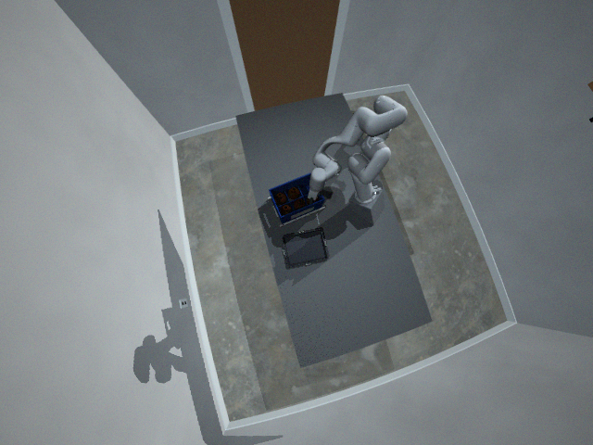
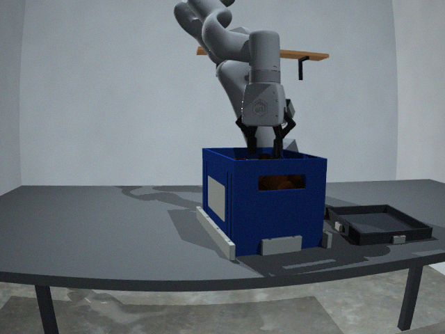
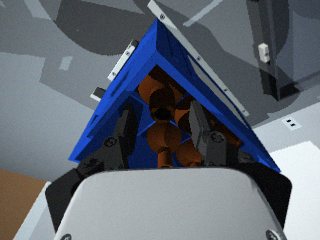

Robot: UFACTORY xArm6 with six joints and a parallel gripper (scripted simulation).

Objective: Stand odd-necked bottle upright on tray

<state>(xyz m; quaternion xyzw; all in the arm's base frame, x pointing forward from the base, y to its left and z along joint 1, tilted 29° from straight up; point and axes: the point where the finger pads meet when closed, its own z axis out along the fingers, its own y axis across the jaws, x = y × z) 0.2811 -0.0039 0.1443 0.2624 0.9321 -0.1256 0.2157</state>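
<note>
Now: hand 10 cm short of the blue crate, 3 cm to the left of it and 9 cm above it. Round my hand: bottle (10 cm ahead, 7 cm to the right, 9 cm below); dark tray (11 cm ahead, 26 cm to the left, 16 cm below).
</note>
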